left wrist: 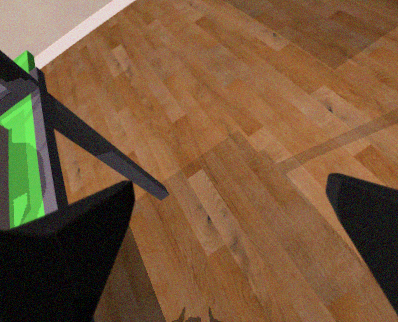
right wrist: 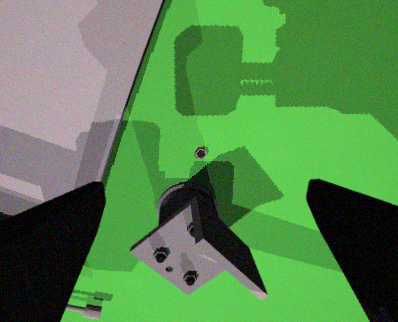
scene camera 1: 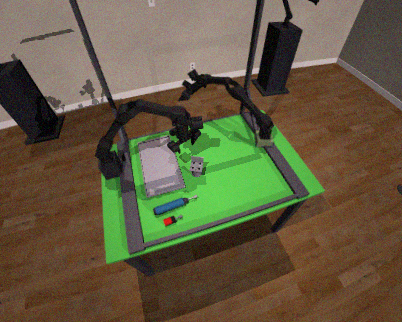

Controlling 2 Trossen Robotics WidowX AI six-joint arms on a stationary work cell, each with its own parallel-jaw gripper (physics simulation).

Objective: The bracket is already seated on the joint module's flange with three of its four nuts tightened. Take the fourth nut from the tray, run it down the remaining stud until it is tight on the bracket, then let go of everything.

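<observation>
My right gripper (scene camera 1: 184, 142) (right wrist: 207, 190) is open and empty above the table, between the tray (scene camera 1: 160, 164) (right wrist: 45, 55) and the left arm. A small hex nut (right wrist: 201, 152) shows against the green surface, beyond the joint module; whether it rests there or is in the air I cannot tell. The grey bracket (scene camera 1: 196, 166) (right wrist: 175, 240) sits on the dark joint module (right wrist: 172, 207). Three dark nuts on studs show on its plate in the right wrist view; the fourth stud cannot be made out there. My left gripper (scene camera 1: 187, 86) (left wrist: 229, 186) is open and empty, raised beyond the table's back edge.
A blue screwdriver-like tool (scene camera 1: 170, 206) and a small red and black tool (scene camera 1: 170, 220) lie on the green table (scene camera 1: 240, 190), in front of the tray. Dark rails (scene camera 1: 133, 215) run along the table's edges. Shadows of the arm cross the table near the bracket.
</observation>
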